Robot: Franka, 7 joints.
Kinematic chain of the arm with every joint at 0, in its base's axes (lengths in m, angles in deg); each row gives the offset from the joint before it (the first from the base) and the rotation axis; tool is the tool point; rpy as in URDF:
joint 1: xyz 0 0 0.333 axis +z
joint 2: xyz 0 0 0 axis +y
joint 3: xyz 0 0 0.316 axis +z
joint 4: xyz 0.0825 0 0 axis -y
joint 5: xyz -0.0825 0 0.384 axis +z
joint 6: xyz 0 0 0 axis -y
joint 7: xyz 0.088 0 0 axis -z
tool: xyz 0 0 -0.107 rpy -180 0 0
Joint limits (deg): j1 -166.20..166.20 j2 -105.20..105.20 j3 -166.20..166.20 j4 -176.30..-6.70 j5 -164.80..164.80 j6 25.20..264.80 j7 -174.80..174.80
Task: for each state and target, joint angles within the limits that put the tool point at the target. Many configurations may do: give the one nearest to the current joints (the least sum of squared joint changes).
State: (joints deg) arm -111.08 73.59 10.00 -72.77 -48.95 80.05 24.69
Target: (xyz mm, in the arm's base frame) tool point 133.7 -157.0 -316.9
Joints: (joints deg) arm -79.88 105.20 15.36 -91.39 -50.52 110.59 24.69
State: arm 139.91 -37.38 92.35 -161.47 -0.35 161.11 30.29
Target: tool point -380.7 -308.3 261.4
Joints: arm 122.86 -43.06 100.03 -143.66 -1.11 162.89 30.29
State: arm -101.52 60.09 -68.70 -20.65 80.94 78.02 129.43
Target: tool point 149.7 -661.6 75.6
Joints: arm -76.51 98.10 -62.35 -8.98 81.50 51.74 129.43
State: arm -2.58 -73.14 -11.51 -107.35 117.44 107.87 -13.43
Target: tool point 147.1 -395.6 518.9
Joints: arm -14.68 -47.76 -53.27 -145.65 116.76 124.43 -13.43
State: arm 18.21 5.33 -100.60 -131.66 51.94 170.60 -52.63
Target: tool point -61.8 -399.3 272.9
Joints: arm 17.15 12.58 -104.80 -156.99 56.35 172.72 -52.63
